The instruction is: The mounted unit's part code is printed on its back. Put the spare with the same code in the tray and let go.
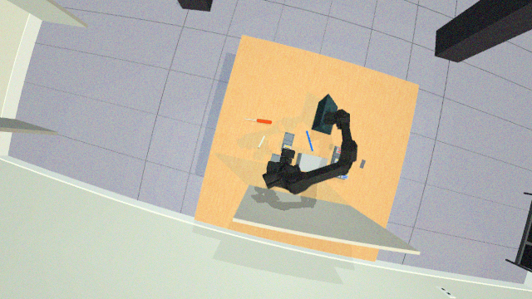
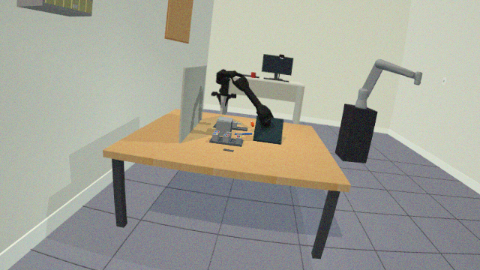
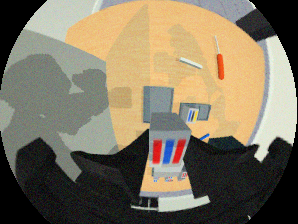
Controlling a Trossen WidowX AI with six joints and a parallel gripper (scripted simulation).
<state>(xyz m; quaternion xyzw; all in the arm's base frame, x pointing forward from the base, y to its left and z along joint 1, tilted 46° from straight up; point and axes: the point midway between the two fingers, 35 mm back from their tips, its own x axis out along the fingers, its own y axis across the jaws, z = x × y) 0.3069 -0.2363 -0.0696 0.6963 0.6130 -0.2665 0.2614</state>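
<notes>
The grey tray is 16 cm below my gripper tip. From my gripper tip the other things lie so: blue pen 18 cm behind, 17 cm to the left, 15 cm below; mounted unit 19 cm to the left, 11 cm below, 4 cm behind; upright grey panel 19 cm ahead, 18 cm to the left, 6 cm above.
</notes>
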